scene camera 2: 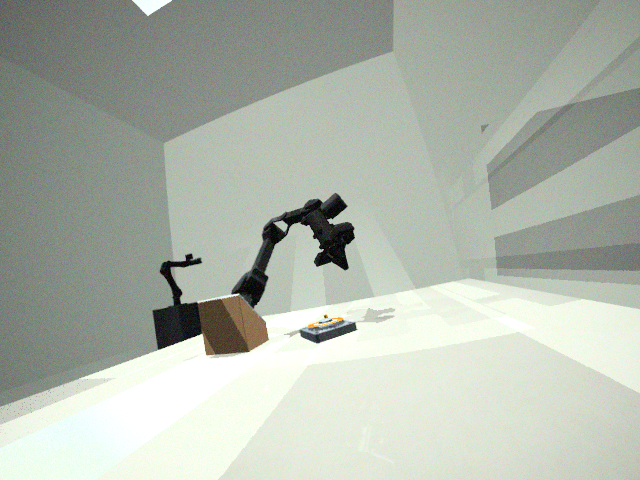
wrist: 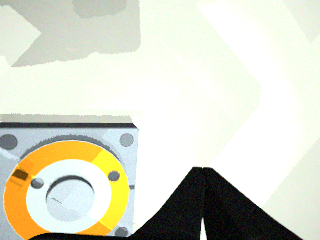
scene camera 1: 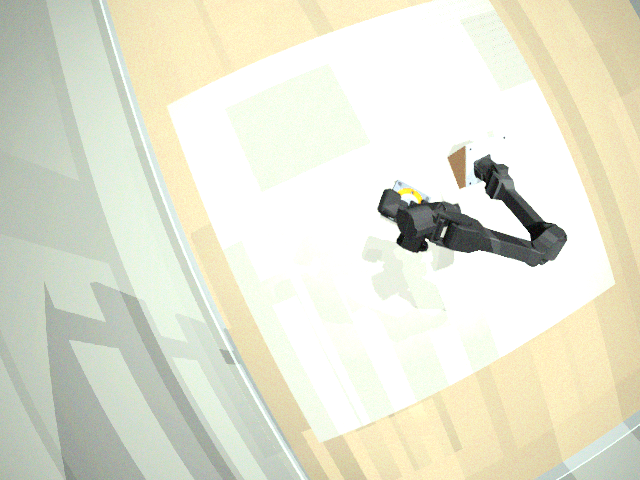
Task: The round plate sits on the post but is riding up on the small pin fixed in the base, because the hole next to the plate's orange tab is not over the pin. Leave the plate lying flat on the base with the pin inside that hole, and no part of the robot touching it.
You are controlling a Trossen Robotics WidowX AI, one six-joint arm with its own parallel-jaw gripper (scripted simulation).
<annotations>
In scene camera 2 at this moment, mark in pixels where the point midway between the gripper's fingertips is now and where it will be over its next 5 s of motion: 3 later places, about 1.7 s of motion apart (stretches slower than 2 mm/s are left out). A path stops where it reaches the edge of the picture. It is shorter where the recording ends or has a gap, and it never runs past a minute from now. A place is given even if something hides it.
The gripper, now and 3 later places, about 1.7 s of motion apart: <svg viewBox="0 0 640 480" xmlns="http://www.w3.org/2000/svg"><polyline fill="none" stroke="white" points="346,269 323,317 328,317 341,315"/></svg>
</annotations>
